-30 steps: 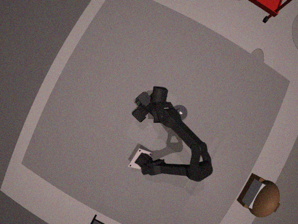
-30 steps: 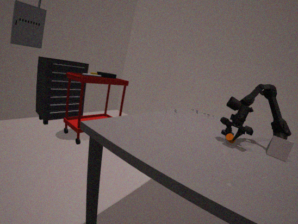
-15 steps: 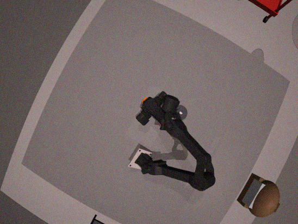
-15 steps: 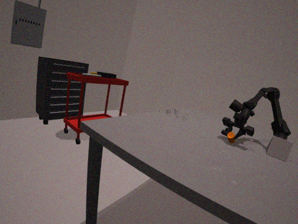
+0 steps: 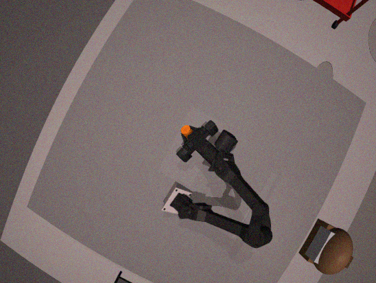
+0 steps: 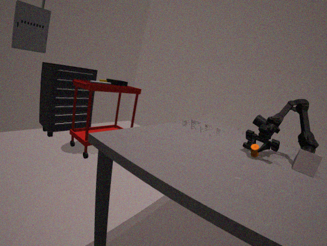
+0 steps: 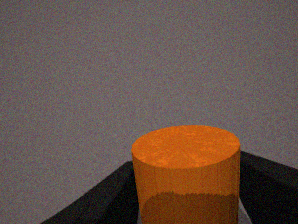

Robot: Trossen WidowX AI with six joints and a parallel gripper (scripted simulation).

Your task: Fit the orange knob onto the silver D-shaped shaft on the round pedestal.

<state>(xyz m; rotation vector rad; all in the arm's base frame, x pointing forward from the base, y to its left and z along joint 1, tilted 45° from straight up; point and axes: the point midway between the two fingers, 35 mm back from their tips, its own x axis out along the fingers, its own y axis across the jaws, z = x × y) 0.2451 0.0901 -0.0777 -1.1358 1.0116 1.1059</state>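
Now: gripper tip 10 mm to the left of the orange knob. The rest, counted from my gripper tip: dark round pedestal: 170 mm to the right, 60 mm ahead, 10 mm below.
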